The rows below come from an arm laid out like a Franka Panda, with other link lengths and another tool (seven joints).
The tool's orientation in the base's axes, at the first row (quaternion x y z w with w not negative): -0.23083, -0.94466, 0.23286, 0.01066
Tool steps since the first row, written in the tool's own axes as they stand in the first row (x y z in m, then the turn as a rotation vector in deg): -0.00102, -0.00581, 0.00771, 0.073, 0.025, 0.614; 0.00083, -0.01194, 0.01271, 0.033, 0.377, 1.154; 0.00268, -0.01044, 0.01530, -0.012, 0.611, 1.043; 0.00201, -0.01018, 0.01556, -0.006, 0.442, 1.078; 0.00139, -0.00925, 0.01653, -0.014, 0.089, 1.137; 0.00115, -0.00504, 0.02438, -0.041, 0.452, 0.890; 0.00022, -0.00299, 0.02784, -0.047, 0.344, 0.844; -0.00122, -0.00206, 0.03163, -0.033, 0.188, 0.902
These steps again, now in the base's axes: -0.00258, -0.00836, -0.00420, -0.133, -0.215, -0.565; -0.00751, -0.01454, -0.00609, -0.014, -0.192, -1.199; -0.00885, -0.01367, -0.00923, 0.141, 0.021, -1.200; -0.00817, -0.01387, -0.00952, 0.058, -0.125, -1.157; -0.00734, -0.01384, -0.01074, -0.094, -0.431, -1.052; -0.00631, -0.01406, -0.01959, 0.118, -0.050, -0.991; -0.00504, -0.01436, -0.02350, 0.083, -0.118, -0.901; -0.00384, -0.01592, -0.02717, -0.005, -0.259, -0.885
